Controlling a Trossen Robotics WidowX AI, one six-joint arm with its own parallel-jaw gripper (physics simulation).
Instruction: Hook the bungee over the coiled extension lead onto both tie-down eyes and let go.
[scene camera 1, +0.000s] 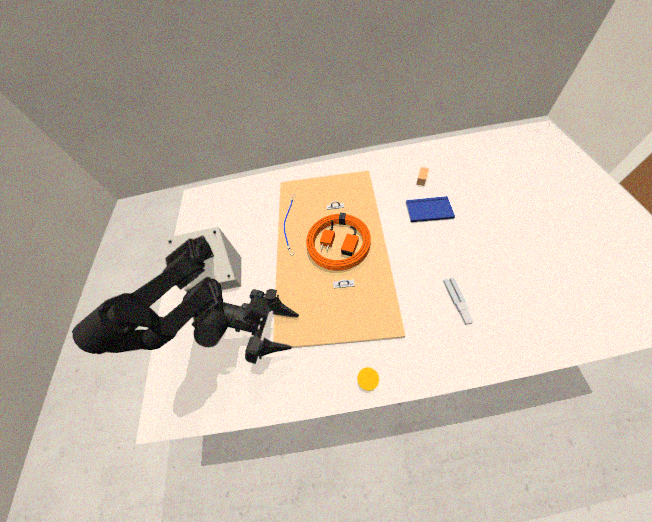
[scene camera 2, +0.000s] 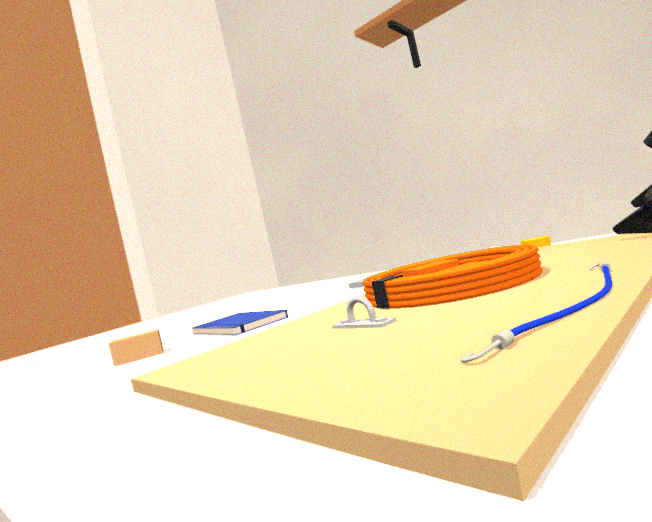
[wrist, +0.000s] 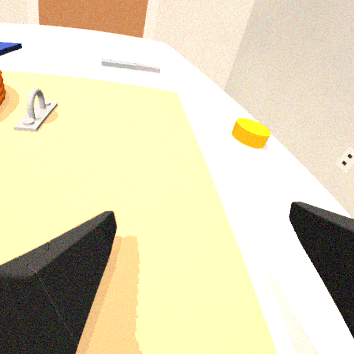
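Pixels of known places: gripper, between the fingertips: (scene camera 1: 295, 331) (scene camera 2: 623, 217) (wrist: 202, 214); arm's base, origin of its link: (scene camera 1: 198, 249).
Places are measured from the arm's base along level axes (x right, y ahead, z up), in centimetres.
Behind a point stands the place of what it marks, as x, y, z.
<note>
The blue bungee (scene camera 1: 284, 224) @[-9.2, 24.2, -10.8] (scene camera 2: 563, 313) @[-14.4, 26.3, -11.0] lies slightly curved on the board's left part in scene camera 1, a hook at each end, both off the eyes. The coiled orange extension lead (scene camera 1: 338, 266) @[13.8, 36.0, -8.6] (scene camera 2: 462, 282) @[-4.5, 34.9, -9.7] (wrist: 1, 90) @[14.3, 39.7, -10.1] lies mid-board. One tie-down eye (scene camera 1: 335, 205) @[-10.8, 42.8, -11.0] (scene camera 2: 361, 312) stands beyond the coil. The other tie-down eye (scene camera 1: 343, 283) @[18.3, 35.9, -11.0] (wrist: 36, 112) @[18.3, 36.0, -11.0] stands on the coil's near side. My gripper (scene camera 1: 294, 330) @[27.9, 20.0, -8.7] (wrist: 202, 214) @[27.9, 20.0, -8.7] is open and empty, above the board's near left corner, away from the bungee.
The wooden board (scene camera 1: 348, 320) @[28.8, 33.8, -11.3] (scene camera 2: 326, 396) @[-26.2, 36.8, -11.3] (wrist: 150, 165) @[27.6, 27.1, -11.3] lies on the white table. A yellow disc (scene camera 1: 368, 378) @[43.7, 33.6, -10.6] (scene camera 2: 536, 240) @[41.2, 33.0, -10.8] (wrist: 251, 133) @[41.9, 31.7, -10.8] lies near the front edge. A blue book (scene camera 1: 430, 209) @[2.5, 71.4, -11.3] (scene camera 2: 240, 321) @[-0.9, 68.2, -11.3], a small wooden block (scene camera 1: 422, 176) @[-10.8, 75.1, -9.6] (scene camera 2: 136, 347) @[-13.1, 75.0, -10.9] and a grey tool (scene camera 1: 457, 300) @[33.1, 62.8, -11.4] (wrist: 131, 66) @[32.8, 61.8, -11.9] lie right of the board.
</note>
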